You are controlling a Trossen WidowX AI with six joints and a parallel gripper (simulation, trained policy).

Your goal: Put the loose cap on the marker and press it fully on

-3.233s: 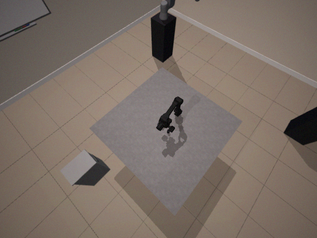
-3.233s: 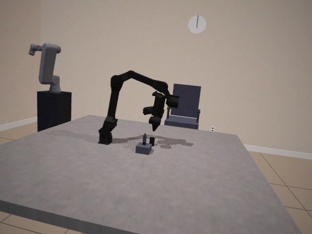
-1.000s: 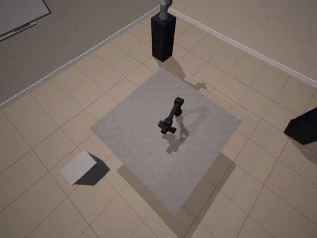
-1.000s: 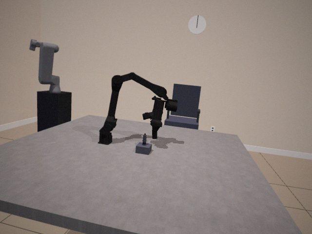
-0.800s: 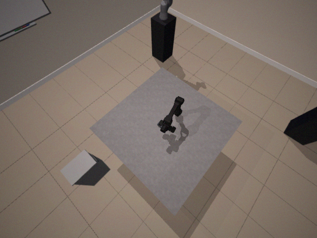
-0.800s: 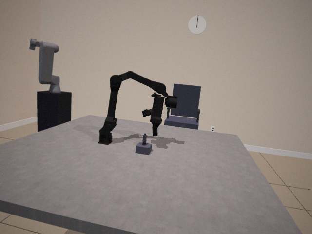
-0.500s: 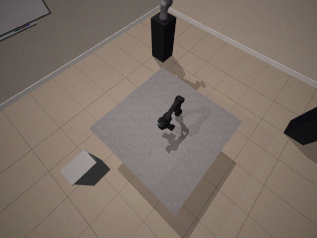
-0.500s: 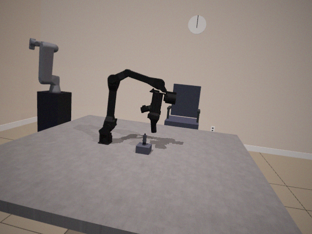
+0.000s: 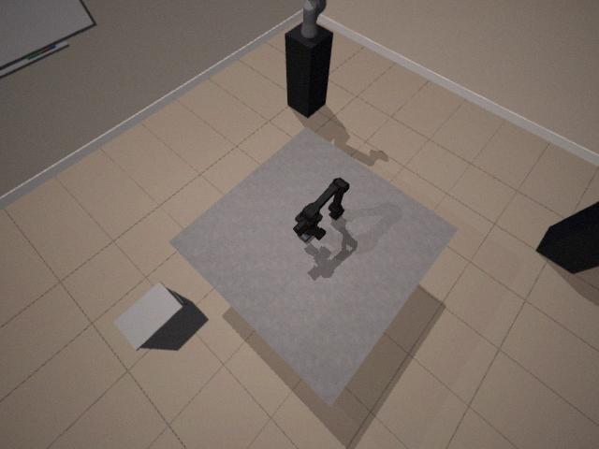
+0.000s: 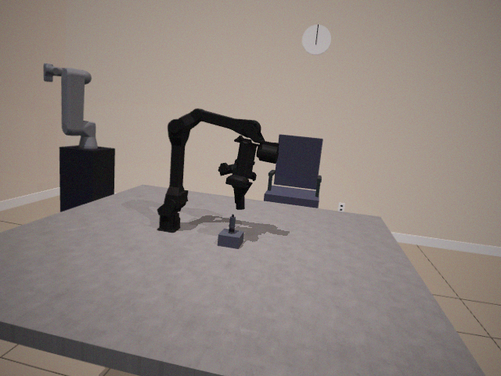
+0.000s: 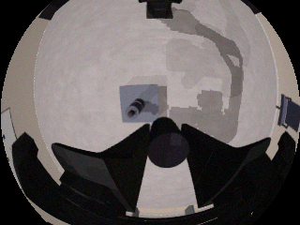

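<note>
My gripper tip is 40 mm to the left of the grey holder block and 120 mm above it. Round my gripper tip: marker cap: 10 mm ahead.
</note>
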